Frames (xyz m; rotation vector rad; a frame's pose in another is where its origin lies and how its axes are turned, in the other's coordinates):
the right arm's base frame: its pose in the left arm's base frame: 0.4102 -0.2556 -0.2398 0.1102 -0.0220 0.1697
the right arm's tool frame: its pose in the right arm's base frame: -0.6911 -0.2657 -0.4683 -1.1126 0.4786 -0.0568
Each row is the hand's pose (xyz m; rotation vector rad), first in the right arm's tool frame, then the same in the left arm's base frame.
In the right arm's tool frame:
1: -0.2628 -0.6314 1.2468 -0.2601 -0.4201 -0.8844
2: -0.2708 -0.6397 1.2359 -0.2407 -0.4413 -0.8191
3: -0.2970 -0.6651 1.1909 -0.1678 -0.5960 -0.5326
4: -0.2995 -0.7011 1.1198 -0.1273 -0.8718 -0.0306
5: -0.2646 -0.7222 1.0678 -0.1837 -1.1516 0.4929
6: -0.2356 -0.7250 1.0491 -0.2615 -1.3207 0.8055
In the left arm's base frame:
1: -0.0016 0.1915 0.4196 -1.3182 -0.5184 -0.4308
2: -0.0097 0.1786 0.4242 -1.2952 -0.4986 -0.3634
3: -0.0387 0.1293 0.4337 -1.1839 -0.4729 -0.0379
4: -0.0492 0.0503 0.4320 -1.0260 -0.4569 0.5364
5: -0.0238 -0.0079 0.4138 -0.8930 -0.4631 1.1395
6: -0.0005 -0.0279 0.3977 -0.8198 -0.4840 1.5071

